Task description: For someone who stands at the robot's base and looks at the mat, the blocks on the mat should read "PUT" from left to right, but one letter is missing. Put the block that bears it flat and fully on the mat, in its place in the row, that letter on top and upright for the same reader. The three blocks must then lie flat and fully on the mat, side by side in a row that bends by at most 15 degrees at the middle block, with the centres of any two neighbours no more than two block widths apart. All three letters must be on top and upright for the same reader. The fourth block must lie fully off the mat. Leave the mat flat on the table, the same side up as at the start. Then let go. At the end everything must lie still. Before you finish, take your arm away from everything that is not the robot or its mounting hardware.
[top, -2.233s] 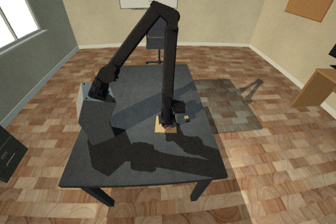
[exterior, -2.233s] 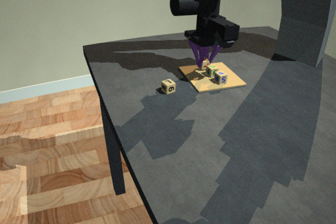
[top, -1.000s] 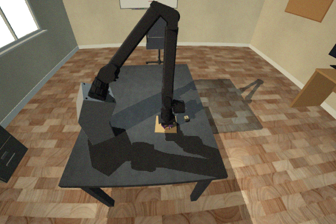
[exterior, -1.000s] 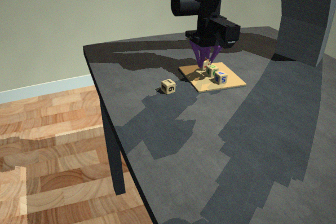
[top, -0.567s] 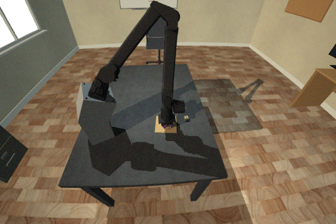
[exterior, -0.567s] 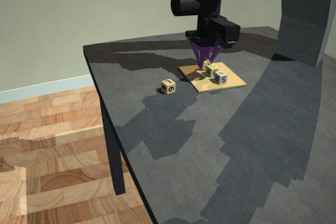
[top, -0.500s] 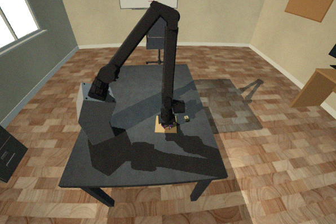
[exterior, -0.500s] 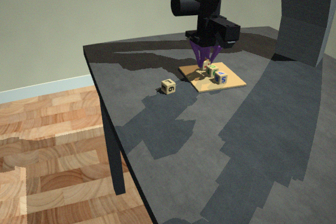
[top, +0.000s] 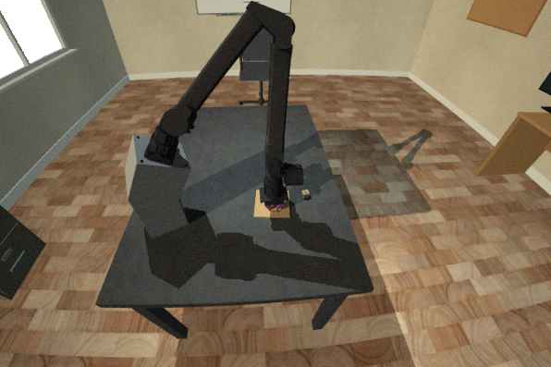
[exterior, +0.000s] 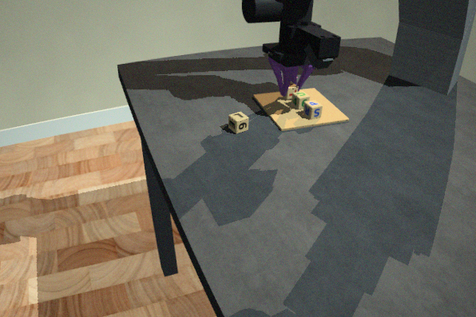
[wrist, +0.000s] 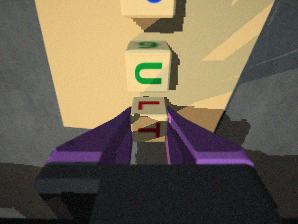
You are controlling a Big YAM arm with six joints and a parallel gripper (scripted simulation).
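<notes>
The T block is right at my hand. The rest, counted from my hand: mat 4 cm to the left, 2 cm below.
</notes>
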